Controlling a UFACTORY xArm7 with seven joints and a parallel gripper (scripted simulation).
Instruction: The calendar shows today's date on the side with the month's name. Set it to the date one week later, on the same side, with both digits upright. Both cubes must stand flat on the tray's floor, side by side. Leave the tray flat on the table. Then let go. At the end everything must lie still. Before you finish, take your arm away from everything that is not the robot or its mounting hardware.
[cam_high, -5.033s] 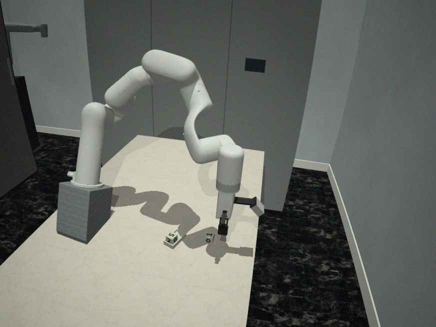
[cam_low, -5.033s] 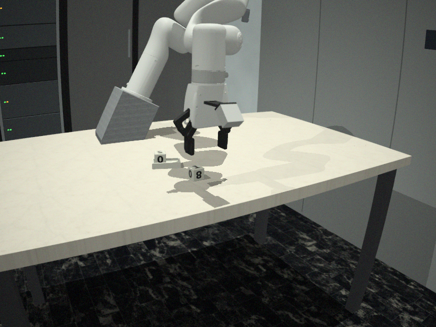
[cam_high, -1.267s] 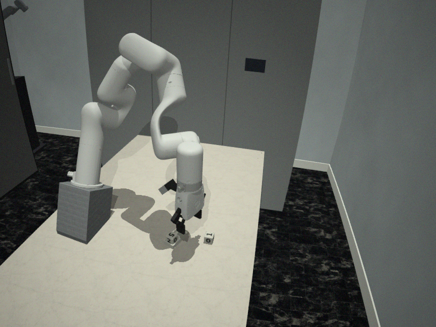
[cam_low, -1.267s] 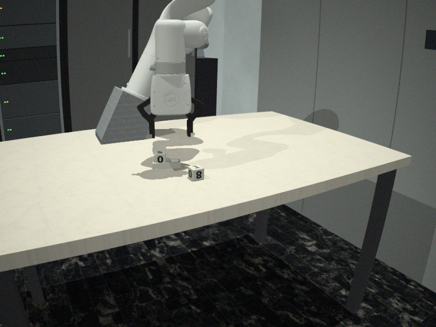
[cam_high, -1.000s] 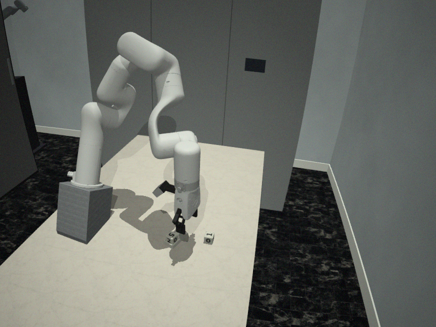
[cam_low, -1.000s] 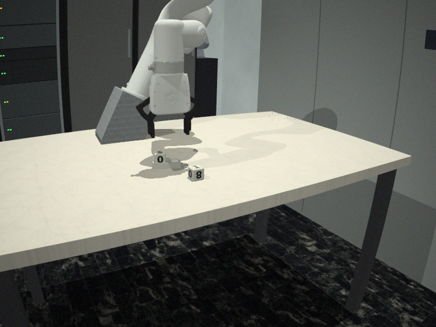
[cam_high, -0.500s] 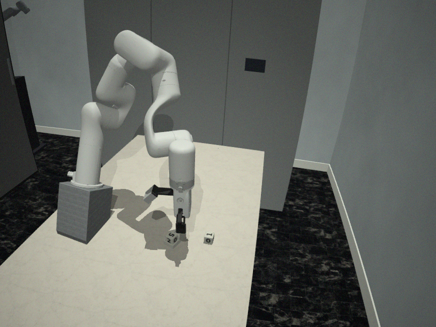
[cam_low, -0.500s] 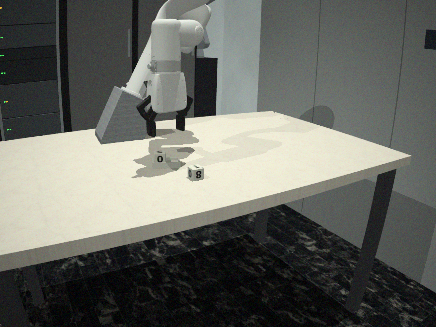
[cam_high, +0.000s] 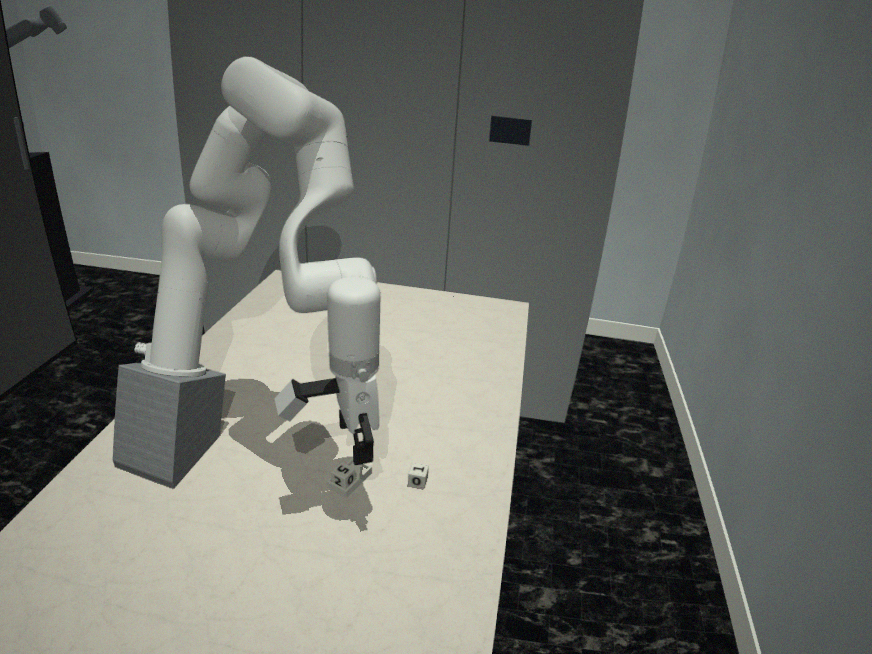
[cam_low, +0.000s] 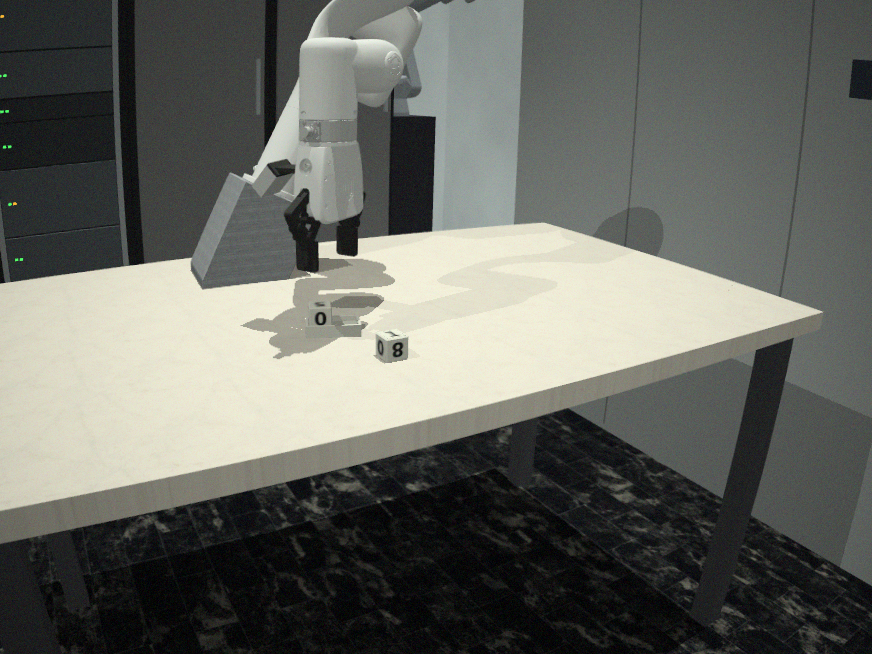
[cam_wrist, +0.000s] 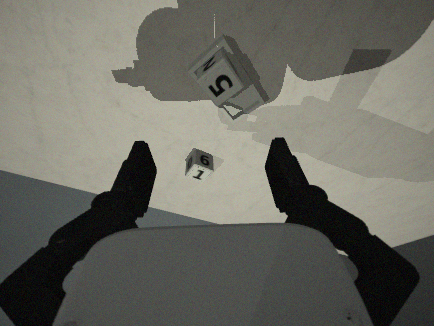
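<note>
Right now my hand is 11 cm above the tray, 2 cm to the right of it and 2 cm past it. Round my hand: digit cube 11 cm ahead, 10 cm below, 3 cm to the left.
</note>
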